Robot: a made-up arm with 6 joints. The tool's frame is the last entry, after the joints. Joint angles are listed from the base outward. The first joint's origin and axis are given. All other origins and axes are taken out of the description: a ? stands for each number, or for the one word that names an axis. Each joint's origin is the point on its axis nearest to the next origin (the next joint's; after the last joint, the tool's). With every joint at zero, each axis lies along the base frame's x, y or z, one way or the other. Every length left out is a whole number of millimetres.
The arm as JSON. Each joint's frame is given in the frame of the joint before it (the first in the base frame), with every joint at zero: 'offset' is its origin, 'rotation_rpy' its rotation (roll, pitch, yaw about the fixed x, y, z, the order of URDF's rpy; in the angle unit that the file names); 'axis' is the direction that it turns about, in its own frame. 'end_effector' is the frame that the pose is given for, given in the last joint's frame.
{
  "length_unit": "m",
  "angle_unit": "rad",
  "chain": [
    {
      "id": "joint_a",
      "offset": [
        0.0,
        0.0,
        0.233
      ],
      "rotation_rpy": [
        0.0,
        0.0,
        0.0
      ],
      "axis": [
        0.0,
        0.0,
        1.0
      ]
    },
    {
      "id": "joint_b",
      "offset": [
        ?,
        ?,
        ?
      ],
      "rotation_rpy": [
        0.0,
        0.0,
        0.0
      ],
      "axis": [
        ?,
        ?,
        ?
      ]
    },
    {
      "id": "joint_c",
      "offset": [
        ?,
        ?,
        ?
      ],
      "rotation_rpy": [
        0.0,
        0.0,
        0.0
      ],
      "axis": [
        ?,
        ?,
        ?
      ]
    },
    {
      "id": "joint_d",
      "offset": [
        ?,
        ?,
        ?
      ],
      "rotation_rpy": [
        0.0,
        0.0,
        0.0
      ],
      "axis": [
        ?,
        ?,
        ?
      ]
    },
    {
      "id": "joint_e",
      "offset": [
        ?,
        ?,
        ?
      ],
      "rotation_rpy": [
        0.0,
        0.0,
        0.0
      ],
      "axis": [
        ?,
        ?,
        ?
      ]
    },
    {
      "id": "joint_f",
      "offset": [
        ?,
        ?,
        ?
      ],
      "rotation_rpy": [
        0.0,
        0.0,
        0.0
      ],
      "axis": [
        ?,
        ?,
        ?
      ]
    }
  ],
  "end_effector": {
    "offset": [
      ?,
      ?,
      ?
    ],
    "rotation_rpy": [
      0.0,
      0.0,
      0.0
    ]
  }
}
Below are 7 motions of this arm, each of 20 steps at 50 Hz.
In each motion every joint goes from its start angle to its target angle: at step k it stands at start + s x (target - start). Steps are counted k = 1, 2, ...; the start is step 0. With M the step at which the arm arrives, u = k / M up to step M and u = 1 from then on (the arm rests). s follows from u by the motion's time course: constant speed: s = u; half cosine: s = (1 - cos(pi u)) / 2; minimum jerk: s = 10 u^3 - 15 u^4 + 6 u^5.
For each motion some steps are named. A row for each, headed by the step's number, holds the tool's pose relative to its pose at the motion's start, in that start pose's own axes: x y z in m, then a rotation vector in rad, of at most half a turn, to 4 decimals.
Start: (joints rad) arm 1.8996 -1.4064 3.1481 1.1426 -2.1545 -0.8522
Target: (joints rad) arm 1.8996 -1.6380 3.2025 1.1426 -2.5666 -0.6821
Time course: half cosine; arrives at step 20
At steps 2, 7, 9, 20:
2: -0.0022 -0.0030 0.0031 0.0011 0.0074 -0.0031
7: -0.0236 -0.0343 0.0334 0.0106 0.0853 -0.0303
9: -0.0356 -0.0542 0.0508 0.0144 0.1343 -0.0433
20: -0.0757 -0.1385 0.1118 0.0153 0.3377 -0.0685

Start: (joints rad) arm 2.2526 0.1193 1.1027 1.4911 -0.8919 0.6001
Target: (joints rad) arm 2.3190 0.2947 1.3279 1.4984 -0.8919 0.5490
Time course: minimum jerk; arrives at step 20
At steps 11, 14, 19, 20:
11: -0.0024 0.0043 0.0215 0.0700 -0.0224 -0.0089
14: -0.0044 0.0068 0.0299 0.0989 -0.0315 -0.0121
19: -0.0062 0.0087 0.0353 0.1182 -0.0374 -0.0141
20: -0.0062 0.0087 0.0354 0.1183 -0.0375 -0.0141

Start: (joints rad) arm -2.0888 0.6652 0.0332 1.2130 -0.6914 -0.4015
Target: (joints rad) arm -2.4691 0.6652 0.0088 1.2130 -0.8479 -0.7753
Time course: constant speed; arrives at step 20
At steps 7, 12, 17, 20:
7: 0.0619 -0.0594 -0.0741 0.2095 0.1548 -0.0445
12: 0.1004 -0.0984 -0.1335 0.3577 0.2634 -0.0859
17: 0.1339 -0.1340 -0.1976 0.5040 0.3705 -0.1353
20: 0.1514 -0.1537 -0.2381 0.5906 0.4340 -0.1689

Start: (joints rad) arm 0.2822 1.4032 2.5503 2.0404 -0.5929 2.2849
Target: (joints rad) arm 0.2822 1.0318 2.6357 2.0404 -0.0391 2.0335
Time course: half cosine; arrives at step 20
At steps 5, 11, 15, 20:
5: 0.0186 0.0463 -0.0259 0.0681 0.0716 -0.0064
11: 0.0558 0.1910 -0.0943 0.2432 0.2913 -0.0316
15: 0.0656 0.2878 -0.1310 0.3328 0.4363 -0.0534
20: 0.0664 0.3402 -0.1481 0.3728 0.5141 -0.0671

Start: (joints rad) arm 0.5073 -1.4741 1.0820 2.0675 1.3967 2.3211
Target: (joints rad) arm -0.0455 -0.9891 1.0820 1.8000 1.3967 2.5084
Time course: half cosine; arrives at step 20
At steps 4, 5, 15, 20:
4: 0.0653 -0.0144 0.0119 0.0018 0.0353 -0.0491
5: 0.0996 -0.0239 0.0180 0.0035 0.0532 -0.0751
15: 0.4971 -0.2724 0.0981 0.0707 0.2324 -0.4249
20: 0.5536 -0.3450 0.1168 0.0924 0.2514 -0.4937

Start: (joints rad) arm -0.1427 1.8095 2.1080 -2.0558 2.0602 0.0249
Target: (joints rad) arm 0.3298 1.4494 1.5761 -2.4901 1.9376 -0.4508
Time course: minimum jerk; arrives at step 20
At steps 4, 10, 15, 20:
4: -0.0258 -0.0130 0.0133 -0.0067 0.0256 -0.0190
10: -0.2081 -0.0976 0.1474 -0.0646 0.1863 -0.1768
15: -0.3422 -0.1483 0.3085 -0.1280 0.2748 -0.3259
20: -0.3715 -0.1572 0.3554 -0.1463 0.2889 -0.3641

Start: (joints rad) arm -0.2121 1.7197 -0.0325 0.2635 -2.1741 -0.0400
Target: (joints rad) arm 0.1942 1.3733 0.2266 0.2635 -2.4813 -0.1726
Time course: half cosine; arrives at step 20
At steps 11, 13, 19, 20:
11: -0.1424 0.0468 -0.2577 0.2973 -0.1688 -0.1098
13: -0.1657 0.0787 -0.3288 0.3669 -0.2169 -0.1383
19: -0.1899 0.1537 -0.4562 0.4837 -0.3080 -0.1895
20: -0.1902 0.1557 -0.4591 0.4863 -0.3101 -0.1907

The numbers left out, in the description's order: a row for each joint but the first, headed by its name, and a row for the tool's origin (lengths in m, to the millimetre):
joint_b: xyz 0.0 0.0 0.0, axis 0.0 1.0 0.0
joint_c: xyz 0.0 0.0 0.361, axis 0.0 -1.0 0.0
joint_d: xyz 0.671 0.0 0.0, axis -1.0 0.0 0.0
joint_e: xyz 0.0 -0.154 0.0, axis 0.0 -1.0 0.0
joint_f: xyz 0.0 0.0 0.0, axis -1.0 0.0 0.0
tool: xyz 0.0 0.0 0.0

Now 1 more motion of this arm.
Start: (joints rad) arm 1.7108 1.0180 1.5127 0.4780 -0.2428 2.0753
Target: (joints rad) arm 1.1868 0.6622 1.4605 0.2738 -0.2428 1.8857
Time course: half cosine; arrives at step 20
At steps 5, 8, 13, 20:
5: -0.0198 0.0307 -0.0765 0.0391 0.0745 0.0285
8: -0.0578 0.0654 -0.1769 0.0865 0.1775 0.0589
13: -0.1611 0.1062 -0.3523 0.1575 0.3771 0.0905
20: -0.2535 0.1122 -0.4597 0.1911 0.5180 0.0925

